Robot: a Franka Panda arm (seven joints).
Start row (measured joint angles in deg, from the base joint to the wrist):
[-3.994, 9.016, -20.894, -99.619, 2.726, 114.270, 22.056]
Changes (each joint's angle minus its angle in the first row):
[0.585, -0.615, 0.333, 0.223, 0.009, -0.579, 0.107]
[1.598, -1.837, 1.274, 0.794, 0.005, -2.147, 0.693]
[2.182, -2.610, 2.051, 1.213, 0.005, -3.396, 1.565]
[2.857, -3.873, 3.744, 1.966, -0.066, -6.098, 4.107]
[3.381, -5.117, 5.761, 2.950, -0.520, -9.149, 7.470]
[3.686, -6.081, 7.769, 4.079, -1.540, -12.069, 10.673]
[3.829, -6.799, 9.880, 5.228, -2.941, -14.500, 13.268]
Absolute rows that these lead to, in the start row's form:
[-3.409, 8.401, -20.561, -99.396, 2.735, 113.691, 22.163]
[-2.396, 7.179, -19.620, -98.825, 2.731, 112.123, 22.749]
[-1.812, 6.406, -18.843, -98.406, 2.731, 110.874, 23.621]
[-1.137, 5.143, -17.150, -97.653, 2.660, 108.172, 26.163]
[-0.613, 3.899, -15.133, -96.669, 2.206, 105.121, 29.526]
[-0.308, 2.935, -13.125, -95.540, 1.186, 102.201, 32.729]
[-0.165, 2.217, -11.014, -94.391, -0.215, 99.770, 35.324]

